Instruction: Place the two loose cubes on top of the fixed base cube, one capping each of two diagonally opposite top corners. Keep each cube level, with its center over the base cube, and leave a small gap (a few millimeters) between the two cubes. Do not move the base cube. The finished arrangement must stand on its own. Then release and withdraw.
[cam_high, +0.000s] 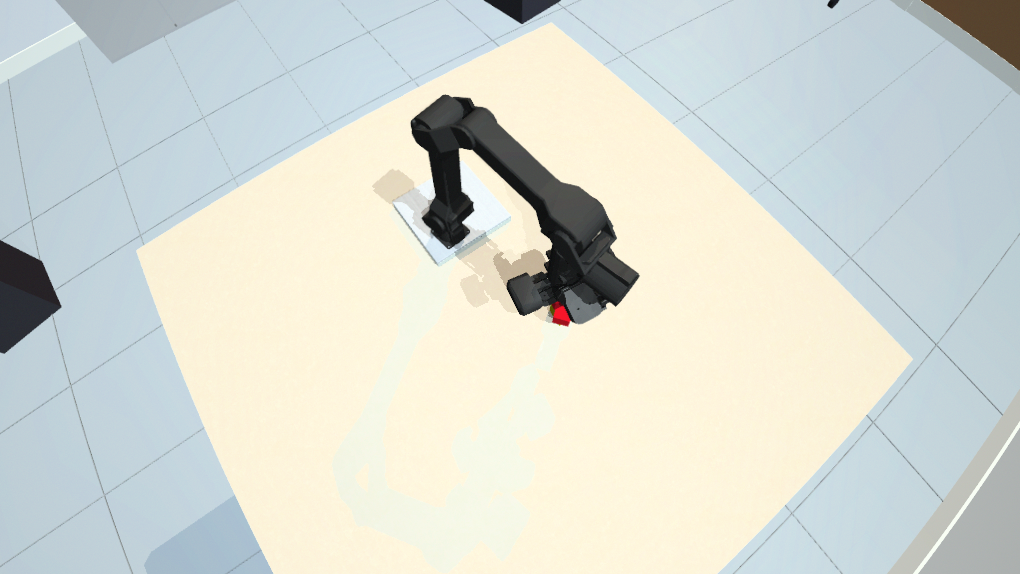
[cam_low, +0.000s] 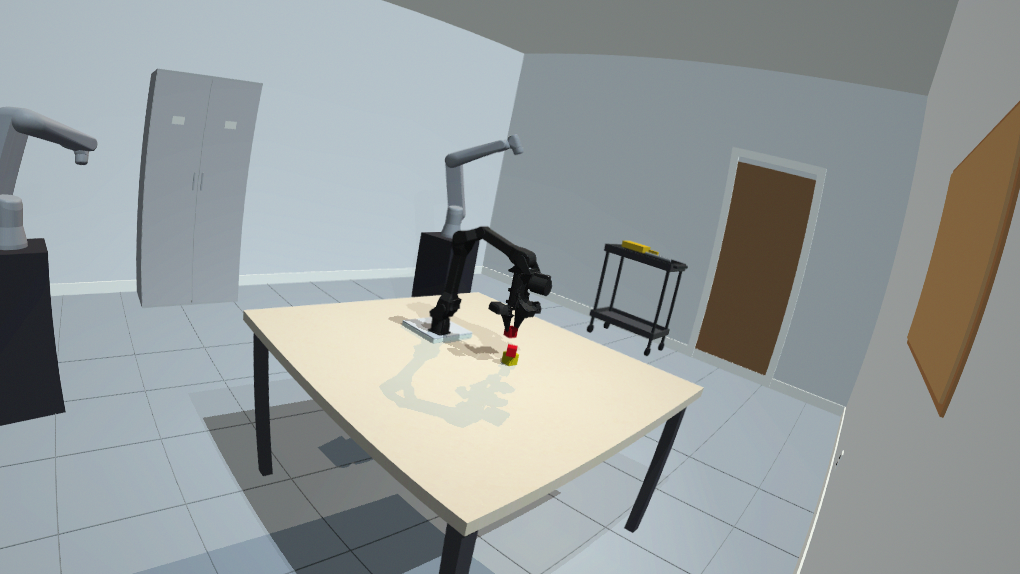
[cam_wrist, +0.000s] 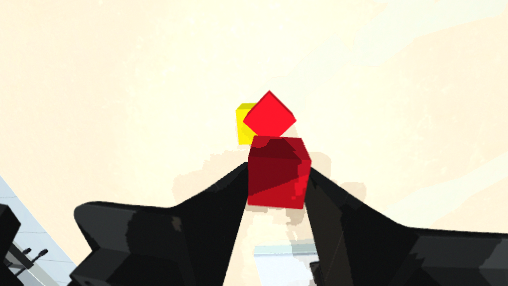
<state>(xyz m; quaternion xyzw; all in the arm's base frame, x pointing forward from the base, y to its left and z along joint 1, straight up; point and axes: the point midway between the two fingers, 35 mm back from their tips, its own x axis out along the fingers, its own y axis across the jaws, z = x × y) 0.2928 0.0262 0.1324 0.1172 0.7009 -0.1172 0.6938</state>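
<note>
My gripper tip is 100 mm above the yellow base cube, 20 mm to the right of it and 10 mm short of it.
</note>
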